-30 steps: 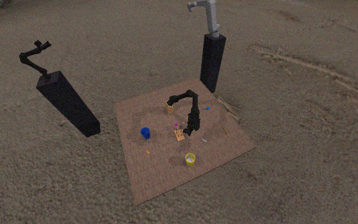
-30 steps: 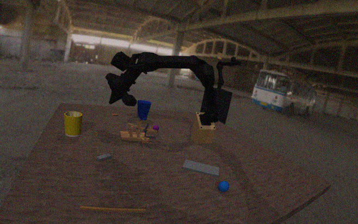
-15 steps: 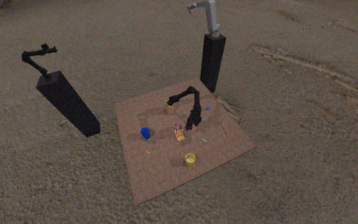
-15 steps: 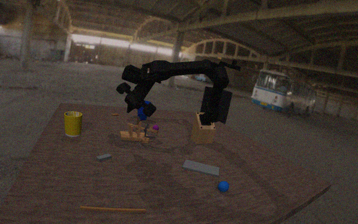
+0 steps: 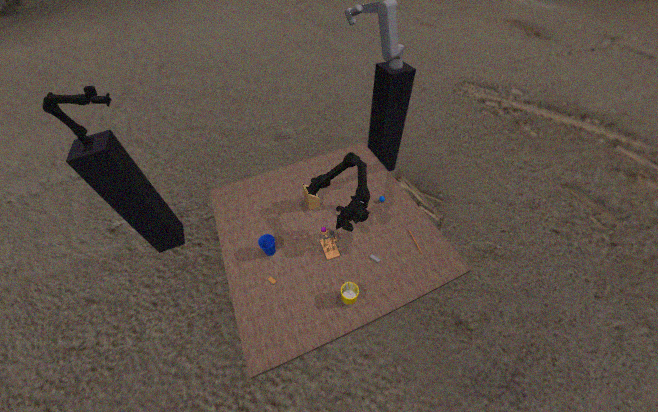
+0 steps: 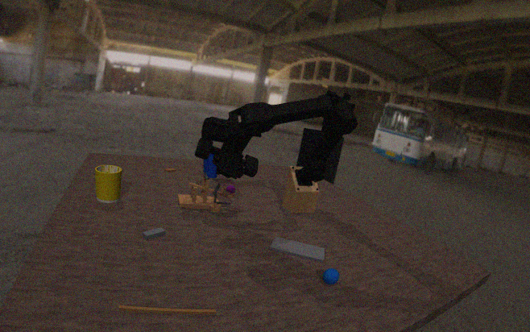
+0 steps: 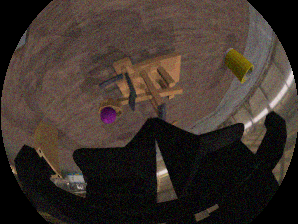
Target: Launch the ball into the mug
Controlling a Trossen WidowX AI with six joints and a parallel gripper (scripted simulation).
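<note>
My gripper tip is 70 mm past the small purple ball, 50 mm to the left of it and 70 mm above it. From my gripper tip the other things lie so: small grey block (210 mm ahead, 150 mm to the left, 130 mm below); then catapult (40 mm to the right, 80 mm below); then grey slab (170 mm behind, 260 mm to the left, 130 mm below).
</note>
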